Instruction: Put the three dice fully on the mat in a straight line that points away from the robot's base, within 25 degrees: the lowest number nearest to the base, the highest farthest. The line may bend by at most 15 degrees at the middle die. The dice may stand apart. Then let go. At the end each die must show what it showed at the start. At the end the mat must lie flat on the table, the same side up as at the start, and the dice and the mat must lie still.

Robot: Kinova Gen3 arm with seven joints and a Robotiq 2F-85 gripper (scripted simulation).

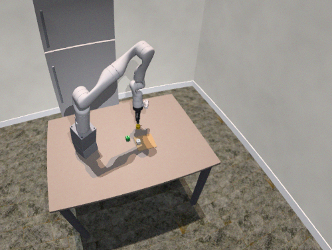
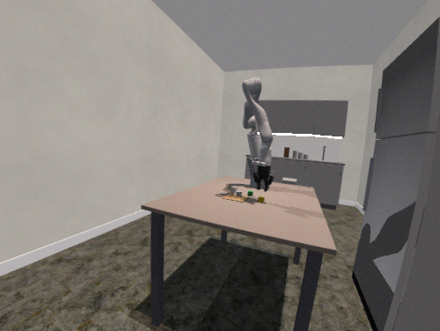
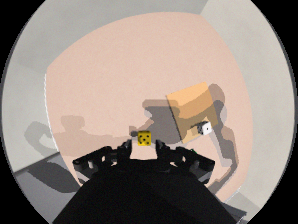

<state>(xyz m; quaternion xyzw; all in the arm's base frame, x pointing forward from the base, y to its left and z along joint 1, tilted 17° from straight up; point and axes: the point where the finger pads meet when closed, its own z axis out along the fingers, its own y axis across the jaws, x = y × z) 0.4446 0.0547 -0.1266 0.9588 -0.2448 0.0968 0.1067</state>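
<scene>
Now: hand 70 mm above the yellow die. From my hand the other things lie so: mat 20 mm behind, 160 mm to the right, 90 mm below; white die 70 mm behind, 150 mm to the right, 70 mm below; green die 120 mm behind, 80 mm to the right, 70 mm below.
</scene>
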